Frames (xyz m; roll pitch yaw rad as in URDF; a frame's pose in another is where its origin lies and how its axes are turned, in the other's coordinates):
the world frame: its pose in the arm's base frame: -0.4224 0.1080 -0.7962 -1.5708 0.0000 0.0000
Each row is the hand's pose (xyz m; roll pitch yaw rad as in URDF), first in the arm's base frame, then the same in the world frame.
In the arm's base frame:
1: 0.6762 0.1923 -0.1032 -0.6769 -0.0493 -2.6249
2: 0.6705 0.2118 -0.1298 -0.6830 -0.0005 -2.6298
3: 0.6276 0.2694 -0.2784 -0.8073 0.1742 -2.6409
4: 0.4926 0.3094 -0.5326 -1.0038 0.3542 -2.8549
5: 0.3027 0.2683 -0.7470 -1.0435 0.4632 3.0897
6: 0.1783 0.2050 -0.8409 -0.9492 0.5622 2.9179
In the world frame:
1: 1.0986 -0.6930 0.0843 -2.2197 0.5160 -3.0849
2: 1.0929 -0.6664 0.1038 -2.2535 0.5118 -3.1410
3: 1.0500 -0.5178 0.1614 -2.4727 0.4924 2.9436
4: 0.9150 -0.2636 0.2014 -2.6765 0.2684 2.7736
5: 0.7251 -0.0492 0.1603 -2.5911 -0.0464 2.6779
6: 0.6007 0.0447 0.0970 -2.3993 -0.1888 2.5680

